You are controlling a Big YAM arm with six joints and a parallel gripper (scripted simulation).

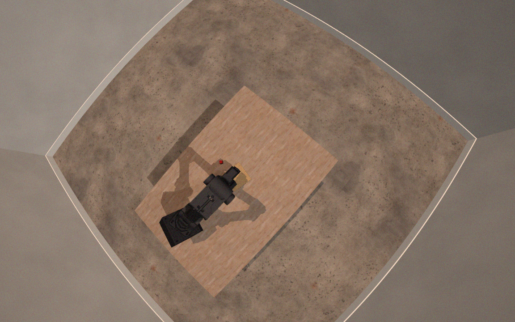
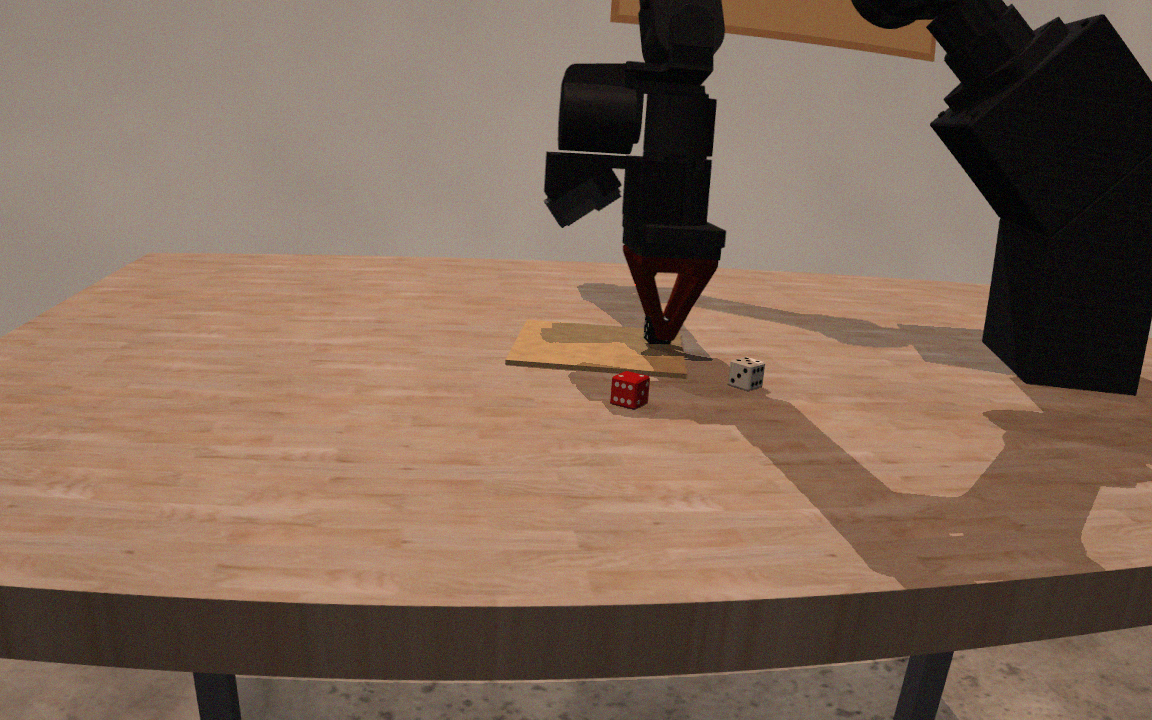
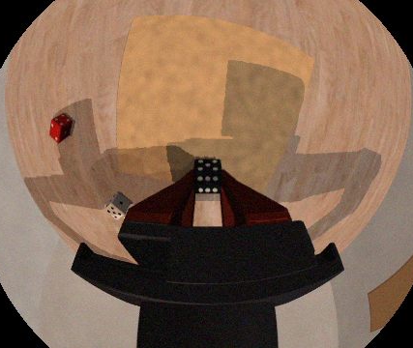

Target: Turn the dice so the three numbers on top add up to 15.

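Right now my hand is right at the black die. From my hand the other things lie so: tan mat (50 mm ahead, 20 mm below, 10 mm to the right); then red die (120 mm to the left, 100 mm ahead, 10 mm below); then white die (110 mm to the left, 10 mm below, 10 mm behind).
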